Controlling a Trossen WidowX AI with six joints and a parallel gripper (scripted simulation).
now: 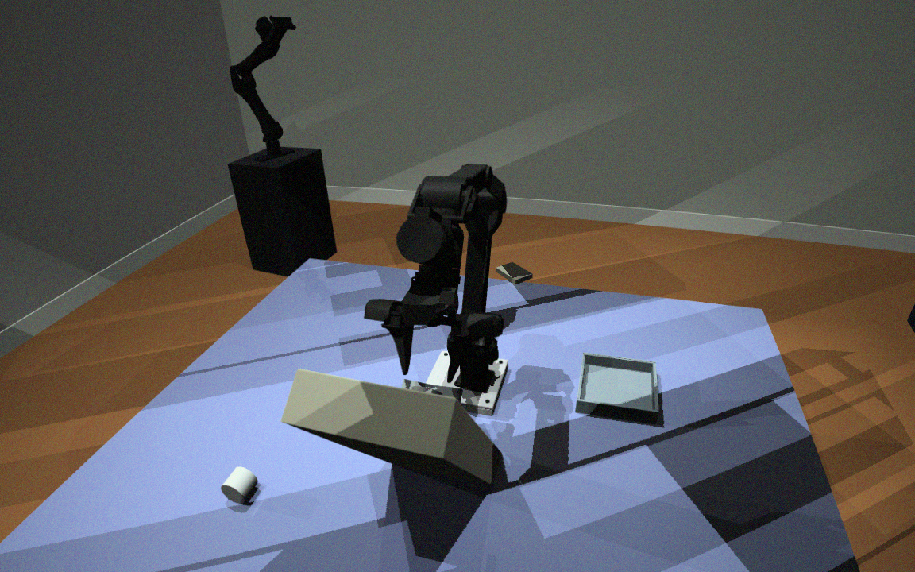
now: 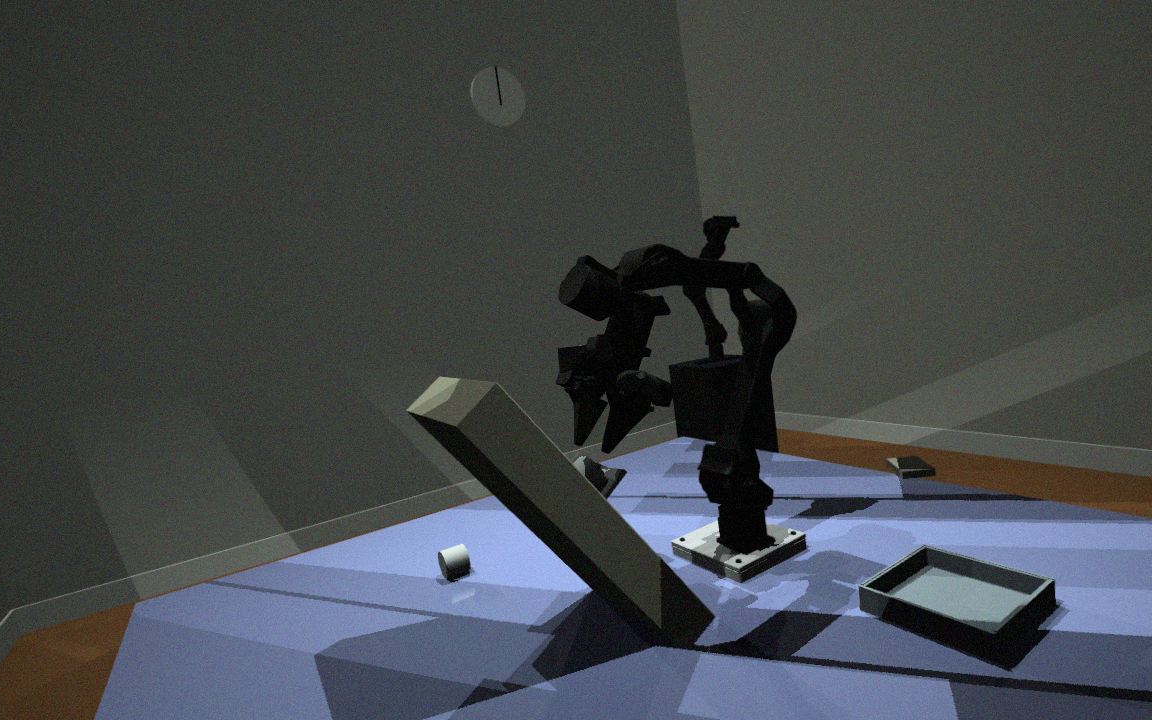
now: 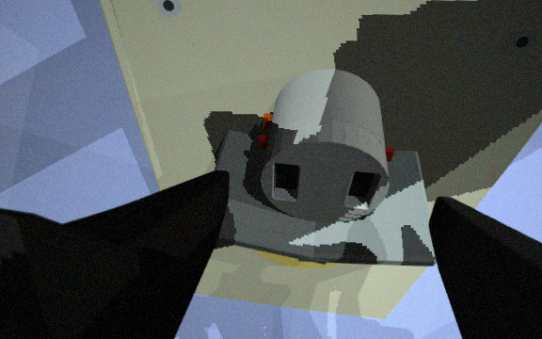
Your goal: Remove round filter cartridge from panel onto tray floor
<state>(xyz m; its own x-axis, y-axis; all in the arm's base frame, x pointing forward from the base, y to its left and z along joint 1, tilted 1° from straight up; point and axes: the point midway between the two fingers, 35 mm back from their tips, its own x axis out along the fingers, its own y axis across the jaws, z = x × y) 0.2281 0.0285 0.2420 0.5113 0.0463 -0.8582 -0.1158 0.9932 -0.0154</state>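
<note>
The round filter cartridge lies 2 cm ahead of my gripper tip and 3 cm below it. The rest, counted from my gripper tip: dark tray 33 cm behind, 24 cm to the left, 22 cm below; then slanted service panel 6 cm ahead, 1 cm to the left, 5 cm below; then grey bracket 1 cm ahead, 6 cm below.
</note>
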